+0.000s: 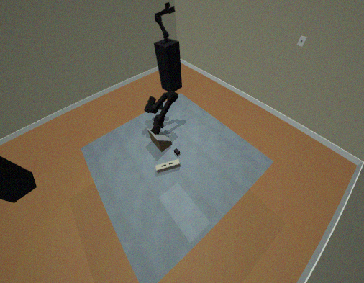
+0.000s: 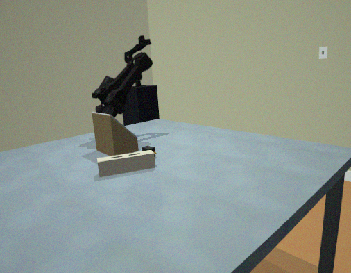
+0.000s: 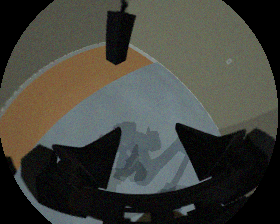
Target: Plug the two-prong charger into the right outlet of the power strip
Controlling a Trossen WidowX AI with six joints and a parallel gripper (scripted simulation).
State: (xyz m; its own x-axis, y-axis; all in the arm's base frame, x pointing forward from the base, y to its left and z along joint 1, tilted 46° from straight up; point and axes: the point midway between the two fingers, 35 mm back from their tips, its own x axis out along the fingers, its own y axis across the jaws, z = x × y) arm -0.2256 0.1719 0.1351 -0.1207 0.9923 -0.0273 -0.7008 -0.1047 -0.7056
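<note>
Now: gripper tip 480 mm short of the two-prong charger, 200 mm to the left of it and 100 mm above it.
</note>
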